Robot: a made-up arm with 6 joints. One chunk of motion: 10 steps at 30 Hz.
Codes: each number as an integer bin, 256 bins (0 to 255) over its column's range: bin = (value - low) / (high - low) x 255, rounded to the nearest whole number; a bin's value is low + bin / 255 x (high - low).
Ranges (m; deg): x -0.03..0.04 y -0.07..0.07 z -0.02..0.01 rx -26..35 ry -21..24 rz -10..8
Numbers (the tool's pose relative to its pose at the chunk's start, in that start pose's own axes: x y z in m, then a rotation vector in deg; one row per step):
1: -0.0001 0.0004 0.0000 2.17 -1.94 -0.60
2: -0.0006 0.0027 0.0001 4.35 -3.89 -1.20
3: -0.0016 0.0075 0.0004 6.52 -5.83 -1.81
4: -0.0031 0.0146 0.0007 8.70 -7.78 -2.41
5: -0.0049 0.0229 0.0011 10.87 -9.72 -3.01
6: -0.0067 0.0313 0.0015 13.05 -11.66 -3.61
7: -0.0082 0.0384 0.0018 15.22 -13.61 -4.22
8: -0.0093 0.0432 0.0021 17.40 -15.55 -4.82
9: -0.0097 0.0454 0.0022 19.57 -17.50 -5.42
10: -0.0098 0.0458 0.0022 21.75 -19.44 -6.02
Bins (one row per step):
1: 109 128 170 118 108 133
2: 107 132 171 127 97 125
3: 103 141 173 136 86 116
4: 98 154 176 145 75 108
5: 91 169 179 154 64 99
6: 85 185 183 163 53 91
7: 79 197 185 172 42 82
8: 75 206 188 181 31 73
9: 74 210 189 190 20 65
10: 74 211 189 200 9 56

